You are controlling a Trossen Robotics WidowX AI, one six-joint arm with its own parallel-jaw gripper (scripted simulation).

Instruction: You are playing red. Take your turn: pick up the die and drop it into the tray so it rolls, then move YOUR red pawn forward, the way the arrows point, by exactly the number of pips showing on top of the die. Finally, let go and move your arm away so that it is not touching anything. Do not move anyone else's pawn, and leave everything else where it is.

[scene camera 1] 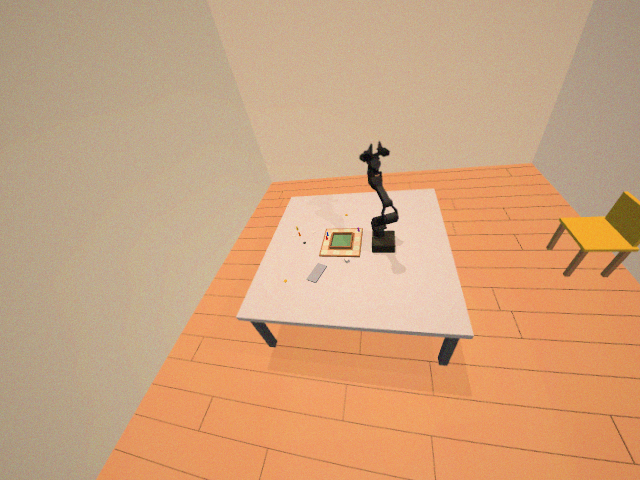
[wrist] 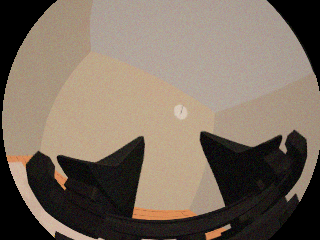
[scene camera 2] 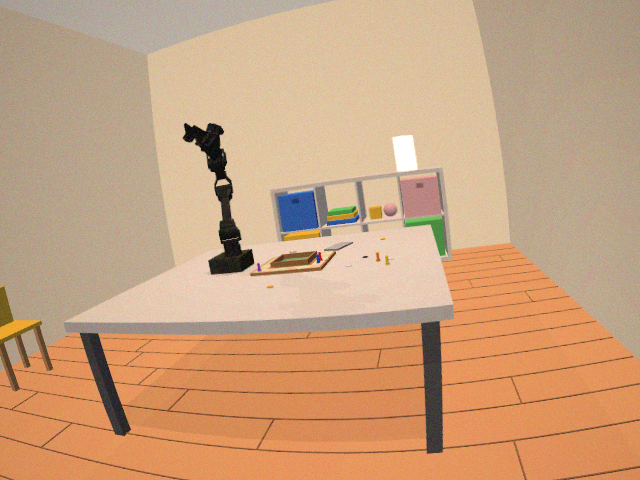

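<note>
Open and holding nothing, the gripper (scene camera 2: 188,124) is there to be seen. The wrist view shows the gripper (wrist: 172,138) too.
</note>
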